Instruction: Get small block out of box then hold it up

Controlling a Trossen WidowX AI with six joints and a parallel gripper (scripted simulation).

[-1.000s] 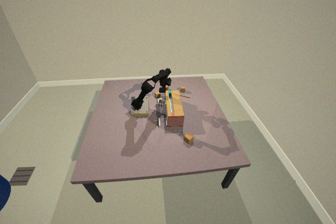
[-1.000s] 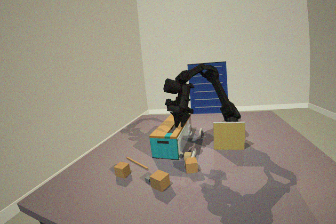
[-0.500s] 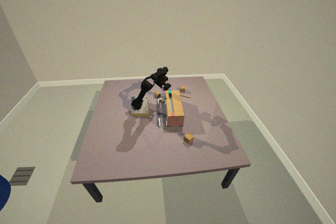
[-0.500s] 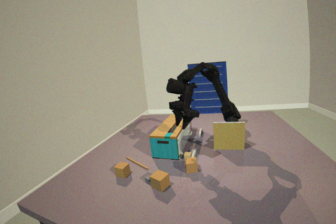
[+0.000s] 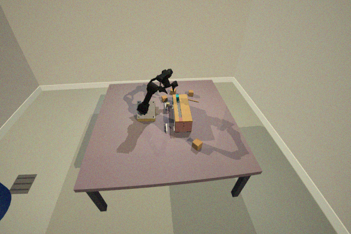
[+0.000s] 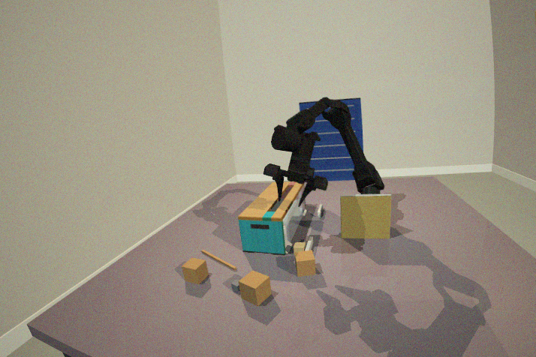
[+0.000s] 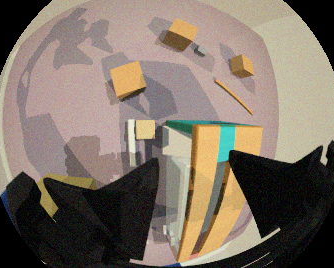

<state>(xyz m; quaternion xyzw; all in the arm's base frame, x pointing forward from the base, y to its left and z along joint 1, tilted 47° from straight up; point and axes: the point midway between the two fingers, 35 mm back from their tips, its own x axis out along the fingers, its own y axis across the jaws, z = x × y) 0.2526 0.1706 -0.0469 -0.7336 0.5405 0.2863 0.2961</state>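
My gripper tip is now 20 mm past the tan block, 10 mm to the right of it and 150 mm above it. The rest, counted from my gripper tip: cube 170 mm ahead, 530 mm to the right, 140 mm below; then thin stick 230 mm ahead, 80 mm to the left, 160 mm below; then box 50 mm ahead, 170 mm to the right, 100 mm below.
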